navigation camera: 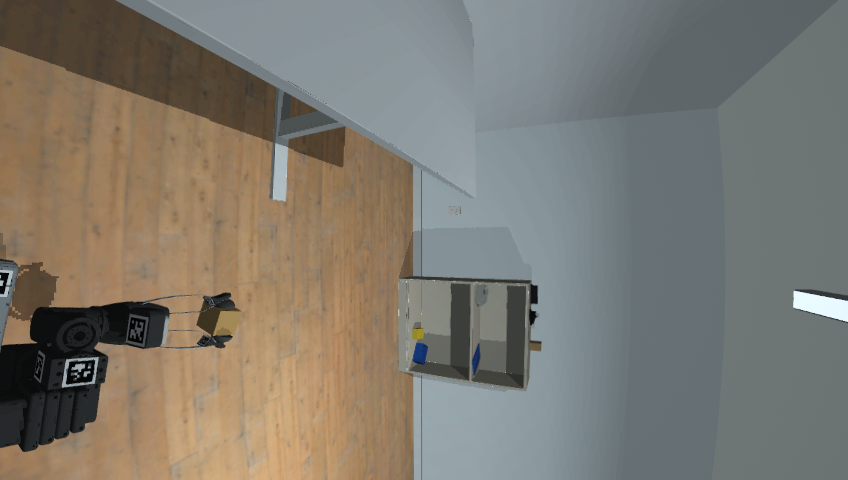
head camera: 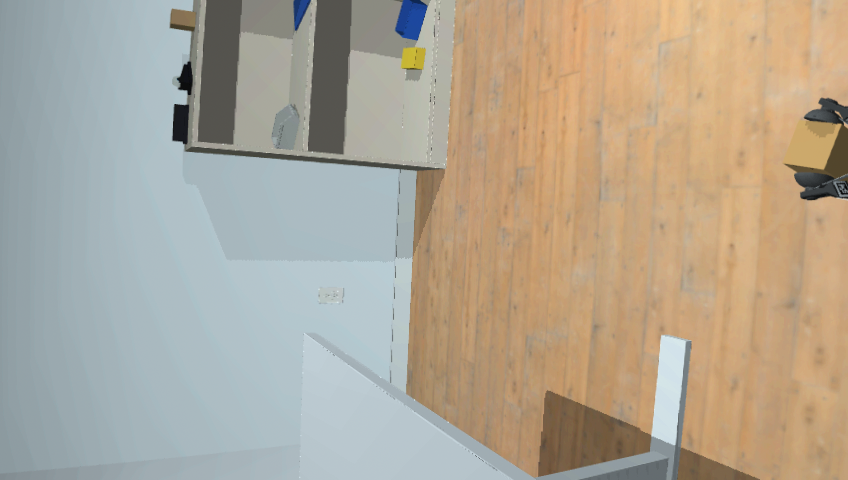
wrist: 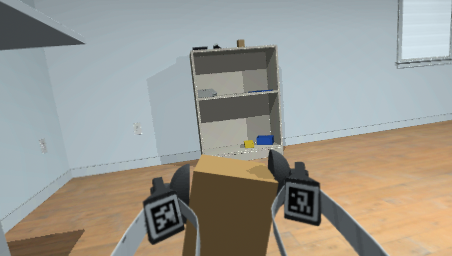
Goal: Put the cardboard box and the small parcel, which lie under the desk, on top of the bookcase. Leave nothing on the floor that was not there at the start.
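Frame: origin at the robot's base, x ahead, y left, z up, level; metres.
Where they show: gripper, fingertip midpoint: (navigation camera: 231,319) (head camera: 801,148) (wrist: 228,176).
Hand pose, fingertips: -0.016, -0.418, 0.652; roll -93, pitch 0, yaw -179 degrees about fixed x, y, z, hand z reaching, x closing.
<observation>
After its pixels a point has its place, as x, y, z.
My gripper (head camera: 816,146) {-0.016, -0.418, 0.652} (navigation camera: 220,321) {-0.016, -0.418, 0.652} (wrist: 228,176) {-0.016, -0.418, 0.652} is shut on the tan cardboard box (head camera: 814,148) {-0.017, -0.396, 0.667} (navigation camera: 226,321) {-0.017, -0.397, 0.667} (wrist: 230,215) {-0.016, -0.374, 0.645}, with one finger pad on each side. The box is held up off the floor. The beige bookcase (head camera: 315,158) {0.224, -2.410, 0.570} (navigation camera: 460,321) {-0.117, -2.663, 0.469} (wrist: 235,111) {-0.146, -2.669, 0.460} stands against the wall ahead, well beyond the gripper. On its top are a small tan block (head camera: 182,19) {-0.249, -2.553, 1.109} (navigation camera: 535,345) {-0.244, -2.551, 1.109} (wrist: 241,43) {-0.255, -2.555, 1.115}, which looks like the small parcel, a small black object (head camera: 185,77) {-0.033, -2.517, 1.084} (navigation camera: 533,317) {-0.032, -2.513, 1.089} (wrist: 216,47) {-0.014, -2.491, 1.090} and a flat black item (head camera: 180,123) {0.143, -2.528, 1.089} (navigation camera: 533,293) {0.151, -2.529, 1.084} (wrist: 200,48) {0.137, -2.530, 1.101}.
The desk (head camera: 404,440) {0.429, -0.672, 0.950} (navigation camera: 386,77) {0.471, -0.437, 0.950} (wrist: 35,32) {0.491, -0.943, 0.925} has its leg (head camera: 671,386) (navigation camera: 279,172) out to one side of the arm. The bookcase shelves hold a yellow cube (head camera: 412,58) {-0.244, -2.520, 0.145} (navigation camera: 417,333) {-0.241, -2.495, 0.145} (wrist: 249,144) {-0.247, -2.493, 0.136}, a blue bin (head camera: 410,19) {-0.414, -2.555, 0.163} (navigation camera: 420,353) {-0.416, -2.555, 0.161} (wrist: 265,140) {-0.420, -2.553, 0.146} and a grey item (head camera: 285,126) {0.110, -2.446, 0.696} (navigation camera: 481,295) {0.113, -2.448, 0.692} (wrist: 206,93) {0.122, -2.451, 0.679}.
</observation>
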